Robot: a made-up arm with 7 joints.
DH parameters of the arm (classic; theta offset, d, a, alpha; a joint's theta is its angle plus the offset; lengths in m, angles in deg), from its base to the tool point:
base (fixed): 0 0 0 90
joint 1: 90 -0.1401 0 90
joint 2: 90 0 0 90
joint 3: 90 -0.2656 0 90
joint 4: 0 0 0 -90
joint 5: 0 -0.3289 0 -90
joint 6: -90 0 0 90
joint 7: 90 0 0 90
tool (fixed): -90 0 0 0
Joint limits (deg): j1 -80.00..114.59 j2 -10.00..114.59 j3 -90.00..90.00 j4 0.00..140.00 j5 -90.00..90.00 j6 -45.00..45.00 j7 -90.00..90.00
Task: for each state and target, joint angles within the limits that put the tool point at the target. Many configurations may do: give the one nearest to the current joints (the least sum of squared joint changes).
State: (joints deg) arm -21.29 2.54 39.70 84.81 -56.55 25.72 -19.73
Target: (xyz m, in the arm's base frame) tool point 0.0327 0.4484 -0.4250
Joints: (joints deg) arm -21.89 15.34 46.10 55.87 -56.55 25.72 -19.73
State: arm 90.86 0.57 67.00 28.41 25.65 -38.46 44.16
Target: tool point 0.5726 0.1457 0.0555
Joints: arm 83.08 -10.00 39.72 29.36 25.65 -38.46 44.16
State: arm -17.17 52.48 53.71 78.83 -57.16 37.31 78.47
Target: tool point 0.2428 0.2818 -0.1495
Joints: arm -25.41 43.55 16.03 116.27 -57.16 37.31 78.47
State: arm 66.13 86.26 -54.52 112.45 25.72 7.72 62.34
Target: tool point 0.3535 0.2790 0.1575
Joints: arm 79.81 68.30 -48.52 93.17 25.72 7.72 62.34
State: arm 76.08 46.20 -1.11 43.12 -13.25 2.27 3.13
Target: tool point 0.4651 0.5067 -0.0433
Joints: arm 80.72 38.28 -1.53 5.63 -13.25 2.27 3.13
